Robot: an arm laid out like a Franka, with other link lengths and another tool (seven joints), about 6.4 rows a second.
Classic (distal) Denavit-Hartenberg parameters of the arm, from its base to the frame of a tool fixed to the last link. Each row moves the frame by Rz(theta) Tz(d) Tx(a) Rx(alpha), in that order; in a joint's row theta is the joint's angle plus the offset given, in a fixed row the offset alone. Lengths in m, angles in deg.
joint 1: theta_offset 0  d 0.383  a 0  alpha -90
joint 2: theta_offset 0  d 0  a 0  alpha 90
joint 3: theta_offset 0  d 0.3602  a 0.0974  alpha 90
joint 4: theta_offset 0  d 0  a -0.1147  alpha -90
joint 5: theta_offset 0  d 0.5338  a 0  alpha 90
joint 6: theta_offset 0  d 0  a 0.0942  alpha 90
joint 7: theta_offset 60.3  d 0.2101  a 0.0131  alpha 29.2
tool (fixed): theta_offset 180  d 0.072  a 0  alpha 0
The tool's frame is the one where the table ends.
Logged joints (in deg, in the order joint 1, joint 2, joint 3, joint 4, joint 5, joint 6, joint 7), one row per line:
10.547 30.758 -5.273 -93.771 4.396 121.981 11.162
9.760 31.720 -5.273 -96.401 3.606 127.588 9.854
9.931 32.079 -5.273 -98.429 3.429 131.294 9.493
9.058 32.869 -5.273 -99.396 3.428 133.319 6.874
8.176 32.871 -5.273 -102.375 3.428 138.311 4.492
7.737 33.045 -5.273 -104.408 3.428 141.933 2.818
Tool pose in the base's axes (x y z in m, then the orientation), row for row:
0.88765 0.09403 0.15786 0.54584 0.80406 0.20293 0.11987
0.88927 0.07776 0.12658 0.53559 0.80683 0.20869 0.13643
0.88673 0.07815 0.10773 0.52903 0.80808 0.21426 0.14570
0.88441 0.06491 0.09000 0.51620 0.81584 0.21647 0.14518
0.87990 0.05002 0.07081 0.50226 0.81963 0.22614 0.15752
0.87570 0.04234 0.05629 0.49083 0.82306 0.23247 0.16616
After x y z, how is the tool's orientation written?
As a quaternion, x y z w.
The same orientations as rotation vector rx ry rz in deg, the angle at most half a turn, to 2 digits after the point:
91.39 134.63 33.98
88.84 133.83 34.62
87.29 133.34 35.35
85.20 134.66 35.73
82.33 134.35 37.07
80.07 134.27 37.92

